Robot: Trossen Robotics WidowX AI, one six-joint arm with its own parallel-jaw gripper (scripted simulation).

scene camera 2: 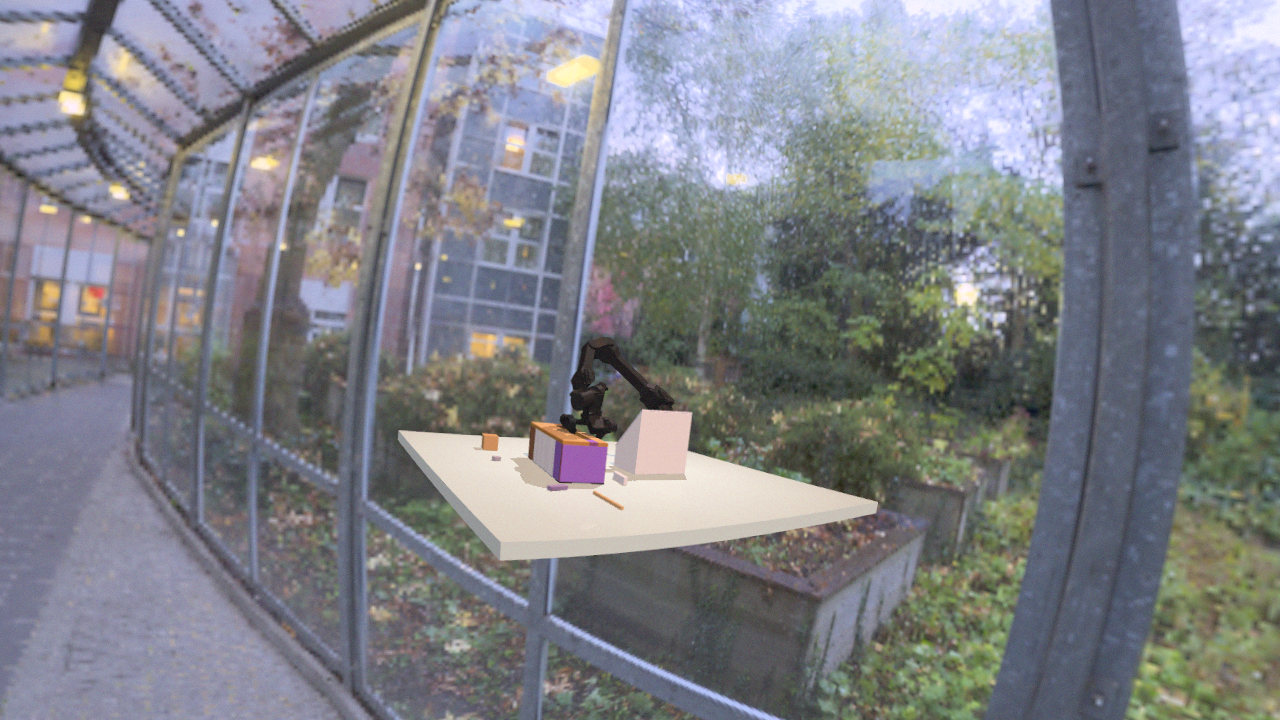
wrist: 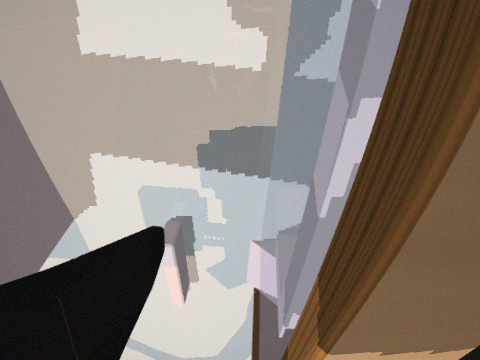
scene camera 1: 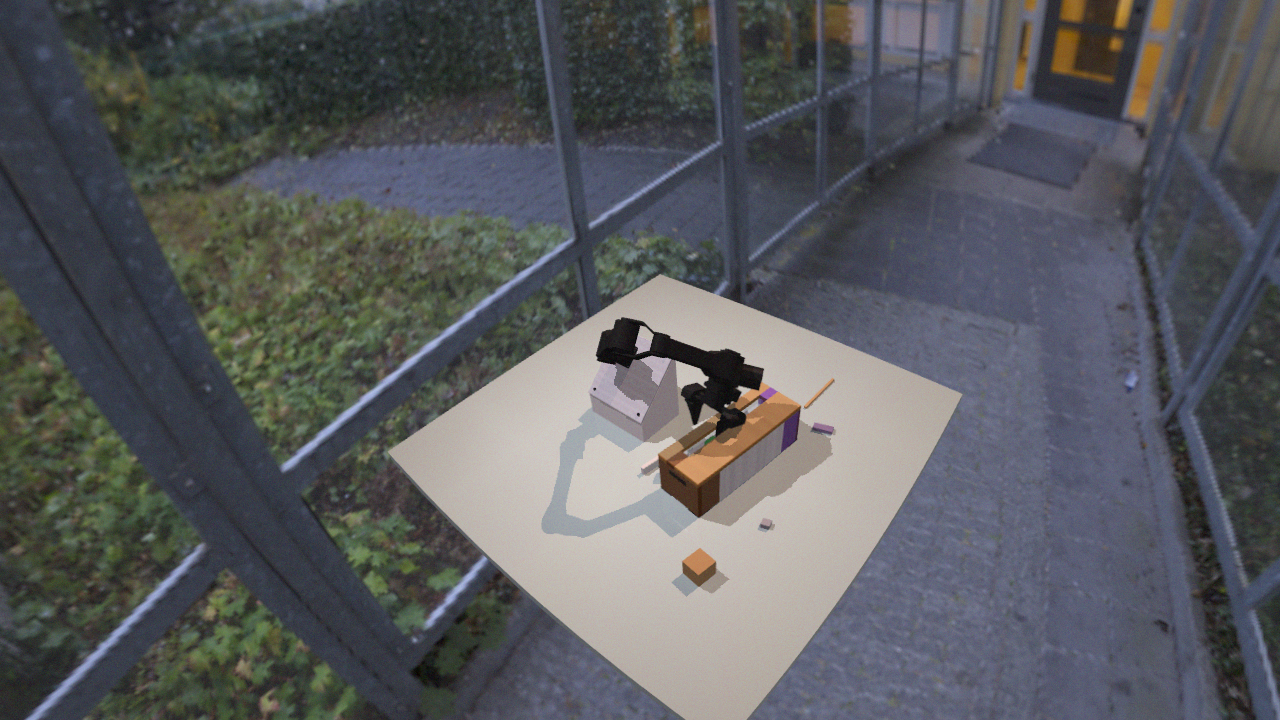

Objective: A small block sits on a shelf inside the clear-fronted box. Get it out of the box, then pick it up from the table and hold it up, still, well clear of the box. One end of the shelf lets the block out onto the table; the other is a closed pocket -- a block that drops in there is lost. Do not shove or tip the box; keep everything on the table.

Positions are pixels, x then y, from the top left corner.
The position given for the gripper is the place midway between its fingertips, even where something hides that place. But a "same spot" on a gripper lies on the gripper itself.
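Labels:
A box is visible in scene camera 1, in scene camera 2 and in the wrist view (pixel 363 243). On the box, (scene camera 1: pixel 698 476) and (scene camera 2: pixel 537 423) are the same spot. The gripper appears in the wrist view, in scene camera 1 and in scene camera 2 (pixel 583 445). On the gripper, (wrist: pixel 95 299) and (scene camera 1: pixel 699 410) are the same spot.

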